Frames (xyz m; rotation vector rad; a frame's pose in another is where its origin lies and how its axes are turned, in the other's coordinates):
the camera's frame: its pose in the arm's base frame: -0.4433 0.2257 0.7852 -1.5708 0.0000 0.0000
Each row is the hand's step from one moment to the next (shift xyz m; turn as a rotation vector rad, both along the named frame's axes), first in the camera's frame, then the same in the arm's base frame.
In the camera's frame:
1: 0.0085 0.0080 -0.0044 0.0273 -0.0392 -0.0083
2: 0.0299 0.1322 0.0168 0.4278 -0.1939 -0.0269
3: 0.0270 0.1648 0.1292 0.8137 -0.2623 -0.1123
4: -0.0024 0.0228 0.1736 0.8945 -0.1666 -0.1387
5: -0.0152 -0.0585 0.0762 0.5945 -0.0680 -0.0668
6: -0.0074 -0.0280 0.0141 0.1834 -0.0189 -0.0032
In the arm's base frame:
1: 0.0085 -0.0044 -0.0080 0.0273 -0.0083 0.0392
2: 0.0299 0.0168 -0.1322 0.4278 -0.0269 0.1939
3: 0.0270 0.1292 -0.1648 0.8137 -0.1123 0.2623
4: -0.0024 0.1736 -0.0228 0.8945 -0.1387 0.1666
5: -0.0152 0.0762 0.0585 0.5945 -0.0668 0.0680
6: -0.0074 0.0141 0.0280 0.1834 -0.0032 0.0189

